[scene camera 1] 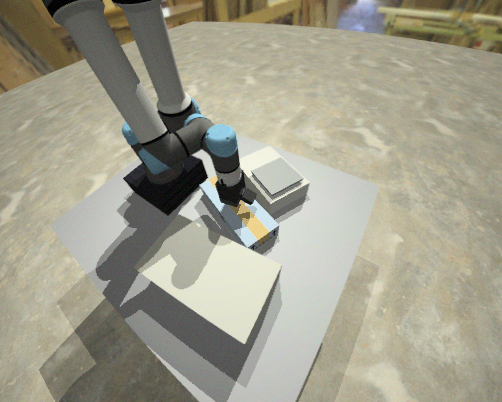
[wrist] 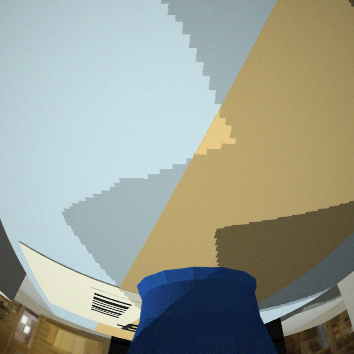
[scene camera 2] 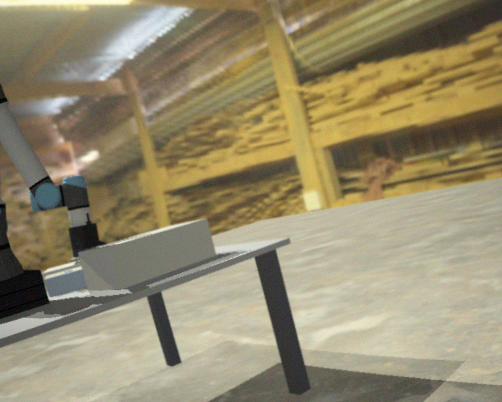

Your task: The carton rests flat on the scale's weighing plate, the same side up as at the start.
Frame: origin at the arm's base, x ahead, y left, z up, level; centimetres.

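Seen in the pictures: hand, its tool point: (wrist: 193, 261); arm's base, origin of its link: (scene camera 1: 166, 170) (scene camera 2: 0, 279).
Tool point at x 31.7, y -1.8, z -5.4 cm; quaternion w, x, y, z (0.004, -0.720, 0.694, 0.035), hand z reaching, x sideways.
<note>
Pixels of each thing's top centre, then the offset from my tool point to it. Level surfaces: height alone.
- carton, centre of its top: (wrist: 224, 285) (scene camera 2: 92, 264) (scene camera 1: 235, 202) dy -0.8, dx +0.8, dz +1.4 cm
- scale, centre of its top: (scene camera 2: 78, 257) (scene camera 1: 270, 167) dy +18.0, dx +7.5, dz +4.1 cm
- grey weighing plate, centre of its top: (scene camera 1: 276, 174) dy +15.3, dx +11.2, dz +4.1 cm
- large off-white block, centre of its top: (scene camera 1: 204, 267) (scene camera 2: 143, 235) dy -26.7, dx +4.7, dz +7.3 cm
- grey table, height of its surface: dz -4.7 cm
The carton (scene camera 1: 261, 215) (scene camera 2: 65, 283) (wrist: 90, 100) is light blue with an orange-tan stripe along its top. It lies flat on the table, beside the scale and apart from it. The scale (scene camera 1: 292, 199) has an off-white body and a grey weighing plate (scene camera 1: 277, 176) with nothing on it. My gripper (scene camera 1: 234, 196) (scene camera 2: 85, 254) (wrist: 197, 272) is over the far half of the carton's top. In the wrist view its blue suction cup looks pressed down short against the top, by the stripe, so it is shut on the carton. The cup's contact is hidden in scene camera 1.
A large off-white block (scene camera 1: 215, 280) (scene camera 2: 150, 255) stands on the grey table (scene camera 1: 330, 225) (scene camera 2: 240, 246) on the carton's near side. The arm's black base (scene camera 1: 167, 192) (scene camera 2: 22, 292) stands to the carton's left. The scale does not show in scene camera 2.
</note>
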